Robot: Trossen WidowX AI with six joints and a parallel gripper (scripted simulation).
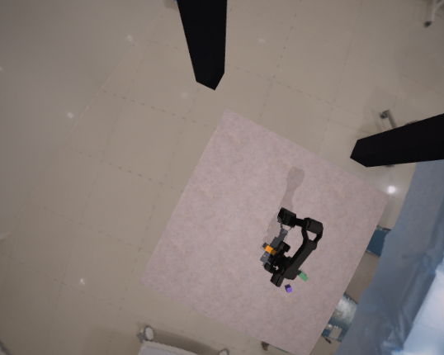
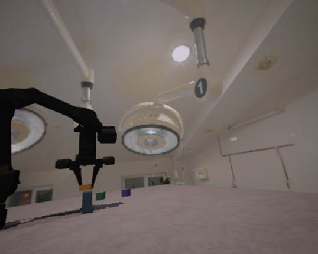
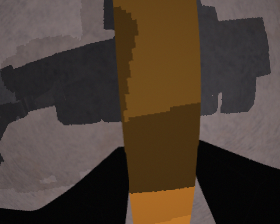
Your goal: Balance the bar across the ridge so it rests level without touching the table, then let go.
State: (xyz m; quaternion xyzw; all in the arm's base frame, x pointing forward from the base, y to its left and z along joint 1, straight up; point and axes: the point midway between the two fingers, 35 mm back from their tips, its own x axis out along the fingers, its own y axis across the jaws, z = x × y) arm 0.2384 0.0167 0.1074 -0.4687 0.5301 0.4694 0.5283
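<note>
The orange bar is 3 cm to the left of my gripper tip. Round my gripper tip: purple cube 19 cm ahead, 24 cm to the left, 6 cm below; then green block 7 cm ahead, 28 cm to the left, 6 cm below.
</note>
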